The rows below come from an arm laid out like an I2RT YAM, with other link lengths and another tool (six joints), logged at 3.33 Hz.
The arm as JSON. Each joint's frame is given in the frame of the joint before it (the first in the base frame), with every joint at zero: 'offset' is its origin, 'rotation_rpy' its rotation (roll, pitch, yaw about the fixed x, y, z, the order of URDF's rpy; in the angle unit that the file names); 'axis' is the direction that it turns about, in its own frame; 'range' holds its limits. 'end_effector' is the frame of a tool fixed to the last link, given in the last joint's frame.
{
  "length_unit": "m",
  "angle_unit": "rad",
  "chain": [
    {
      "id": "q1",
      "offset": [
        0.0,
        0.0,
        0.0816
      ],
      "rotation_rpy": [
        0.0,
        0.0,
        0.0
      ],
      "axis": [
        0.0,
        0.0,
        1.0
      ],
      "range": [
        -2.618,
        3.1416
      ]
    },
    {
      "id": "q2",
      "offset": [
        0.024,
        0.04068,
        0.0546
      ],
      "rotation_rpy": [
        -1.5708,
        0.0,
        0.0
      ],
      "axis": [
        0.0,
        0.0,
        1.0
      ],
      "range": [
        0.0,
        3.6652
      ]
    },
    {
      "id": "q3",
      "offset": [
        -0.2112,
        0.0,
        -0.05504
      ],
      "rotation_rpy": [
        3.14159,
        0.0,
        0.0
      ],
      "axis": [
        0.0,
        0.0,
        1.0
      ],
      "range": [
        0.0,
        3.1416
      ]
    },
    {
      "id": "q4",
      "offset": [
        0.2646,
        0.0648,
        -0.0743
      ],
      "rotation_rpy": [
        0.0,
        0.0,
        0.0
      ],
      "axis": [
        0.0,
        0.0,
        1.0
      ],
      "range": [
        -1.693,
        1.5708
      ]
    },
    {
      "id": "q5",
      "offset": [
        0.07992,
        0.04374,
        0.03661
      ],
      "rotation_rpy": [
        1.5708,
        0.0,
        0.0
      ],
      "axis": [
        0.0,
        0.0,
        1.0
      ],
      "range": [
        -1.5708,
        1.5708
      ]
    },
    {
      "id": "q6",
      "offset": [
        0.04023,
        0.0,
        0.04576
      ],
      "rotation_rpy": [
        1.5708,
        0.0,
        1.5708
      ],
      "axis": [
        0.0,
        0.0,
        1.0
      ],
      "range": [
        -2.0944,
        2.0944
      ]
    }
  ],
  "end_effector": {
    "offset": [
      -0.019,
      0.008,
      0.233
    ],
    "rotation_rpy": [
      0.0,
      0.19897,
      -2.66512
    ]
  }
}
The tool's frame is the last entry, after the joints.
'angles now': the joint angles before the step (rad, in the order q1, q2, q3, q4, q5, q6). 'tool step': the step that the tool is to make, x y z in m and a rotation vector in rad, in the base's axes. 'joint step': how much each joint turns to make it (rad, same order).
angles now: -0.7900, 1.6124, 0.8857, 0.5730, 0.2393, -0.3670
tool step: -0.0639, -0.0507, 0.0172, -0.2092, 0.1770, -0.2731
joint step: -0.0014, 0.1259, 0.0354, 0.2175, 0.2971, -0.2663
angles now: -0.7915, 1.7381, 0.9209, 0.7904, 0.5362, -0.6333
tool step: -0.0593, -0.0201, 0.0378, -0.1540, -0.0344, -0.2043
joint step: -0.0271, 0.0817, 0.0010, 0.2841, 0.1707, -0.1166
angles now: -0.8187, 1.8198, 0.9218, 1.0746, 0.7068, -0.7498
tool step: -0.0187, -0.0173, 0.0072, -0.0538, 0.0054, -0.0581
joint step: -0.0379, 0.0881, 0.0514, 0.1106, 0.0112, -0.0573
